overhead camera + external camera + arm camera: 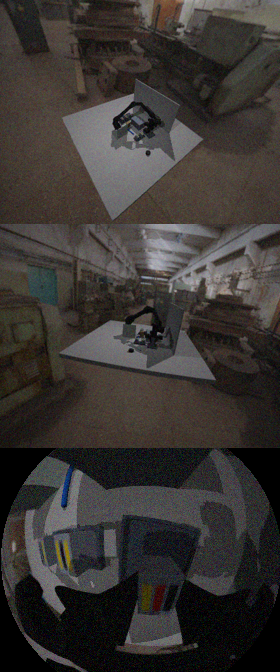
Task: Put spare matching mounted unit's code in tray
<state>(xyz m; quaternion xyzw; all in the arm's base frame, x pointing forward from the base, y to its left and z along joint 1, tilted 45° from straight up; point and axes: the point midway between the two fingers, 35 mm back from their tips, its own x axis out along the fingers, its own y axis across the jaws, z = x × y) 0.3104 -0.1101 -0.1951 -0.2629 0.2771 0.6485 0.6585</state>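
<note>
Right now my gripper tip is 2 cm above the dark flat tray. Round my gripper tip: thin small piece: 15 cm behind, 12 cm to the right, 2 cm below; mounted unit: 2 cm behind, 20 cm to the left, 3 cm above; small black disc: 21 cm behind, 18 cm to the right, 1 cm below.
</note>
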